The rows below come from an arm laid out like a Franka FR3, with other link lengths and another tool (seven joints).
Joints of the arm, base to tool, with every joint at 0 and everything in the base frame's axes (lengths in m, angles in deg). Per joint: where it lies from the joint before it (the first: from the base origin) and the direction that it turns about. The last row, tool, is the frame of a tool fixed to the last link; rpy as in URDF.
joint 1: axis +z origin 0 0 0.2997
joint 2: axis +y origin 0 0 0
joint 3: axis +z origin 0 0 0.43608
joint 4: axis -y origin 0.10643 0 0
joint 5: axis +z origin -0.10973 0 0.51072
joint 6: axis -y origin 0 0 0
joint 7: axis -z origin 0.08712 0 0
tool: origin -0.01 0.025 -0.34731 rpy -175 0 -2.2
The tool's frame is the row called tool.
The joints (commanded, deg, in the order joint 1, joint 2, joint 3, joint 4, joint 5, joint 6, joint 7), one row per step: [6.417 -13.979 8.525 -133.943 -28.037 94.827 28.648]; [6.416 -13.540 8.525 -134.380 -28.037 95.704 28.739]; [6.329 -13.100 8.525 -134.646 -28.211 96.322 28.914]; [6.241 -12.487 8.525 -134.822 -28.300 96.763 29.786]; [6.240 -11.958 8.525 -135.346 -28.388 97.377 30.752]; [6.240 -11.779 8.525 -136.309 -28.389 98.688 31.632]
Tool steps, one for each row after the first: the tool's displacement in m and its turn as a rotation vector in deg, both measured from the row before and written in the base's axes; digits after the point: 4 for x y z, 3 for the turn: [0.0010 0.0010 -0.0081 0.215 0.124 0.294]; [0.0013 -0.0007 -0.0061 -0.018 0.079 0.124]; [0.0009 -0.0005 -0.0069 -0.183 -0.080 -0.543]; [-0.0011 -0.0002 -0.0091 -0.201 -0.014 -0.466]; [-0.0011 0.0010 -0.0108 0.154 -0.407 -0.169]
